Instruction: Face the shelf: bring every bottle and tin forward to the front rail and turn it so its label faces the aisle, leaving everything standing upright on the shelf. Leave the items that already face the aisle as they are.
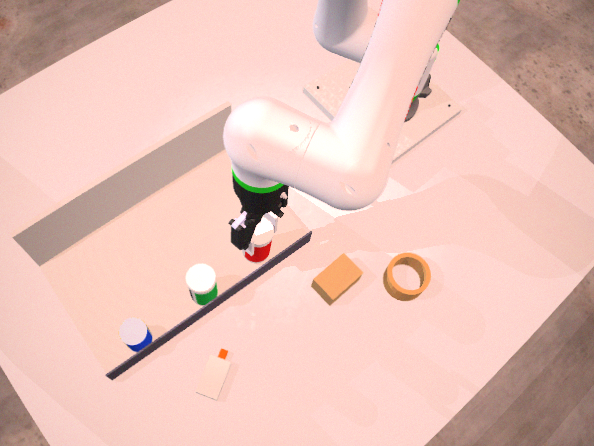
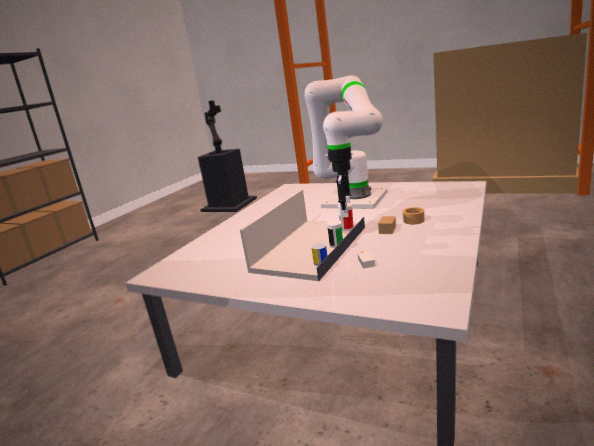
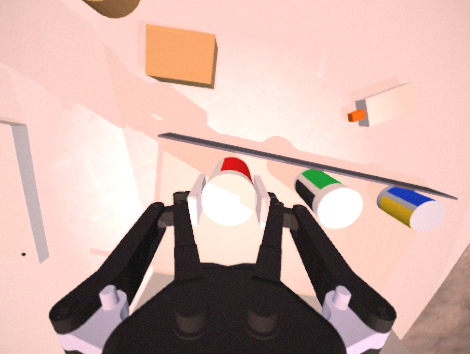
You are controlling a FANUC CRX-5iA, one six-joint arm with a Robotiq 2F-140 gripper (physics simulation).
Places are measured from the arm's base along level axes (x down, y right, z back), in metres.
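Pixels of known places: gripper, fingertip midpoint: (image 1: 258, 238) (image 2: 346, 214) (image 3: 229, 185); arm's base at its link origin: (image 2: 357, 195).
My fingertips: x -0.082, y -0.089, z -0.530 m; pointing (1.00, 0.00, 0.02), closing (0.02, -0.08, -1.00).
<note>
Ahead of a thing's pixels: the offset from my fingertips to its top centre. "*": to the spot under its first point.
My gripper (image 1: 258, 233) (image 2: 345, 211) (image 3: 229, 185) is shut on the white-capped bottle with a red label {dx -0.042, dy +0.003, dz -0.001 m} (image 1: 257, 253) (image 2: 348, 220) (image 3: 235, 167). The bottle is upright near the right end of the front rail {dx +0.055, dy -0.022, dz -0.144 m} (image 1: 210, 305) (image 2: 345, 246) (image 3: 300, 163), red side toward the rail; I cannot tell whether its base touches the shelf floor. A white-capped green and black bottle {dx -0.015, dy +0.010, dz -0.143 m} (image 1: 202, 284) (image 2: 335, 234) (image 3: 327, 197) stands close behind the rail, green side toward it. A blue and yellow tin {dx +0.014, dy +0.022, dz -0.306 m} (image 1: 136, 335) (image 2: 319, 254) (image 3: 410, 207) stands near the left end, blue side toward the rail.
The shelf's grey back panel {* dx -0.002, dy +0.268, dz -0.110 m} (image 1: 135, 182) (image 2: 275, 229) stands behind the items. Outside the rail lie an orange-brown block {dx +0.058, dy -0.155, dz +0.086 m} (image 1: 337, 277) (image 2: 387, 224) (image 3: 180, 55), a brown ring {dx +0.058, dy -0.255, dz +0.204 m} (image 1: 391, 287) (image 2: 413, 219) and a pale box with an orange tip {dx +0.080, dy -0.130, dz -0.234 m} (image 1: 214, 377) (image 2: 366, 260) (image 3: 390, 104).
</note>
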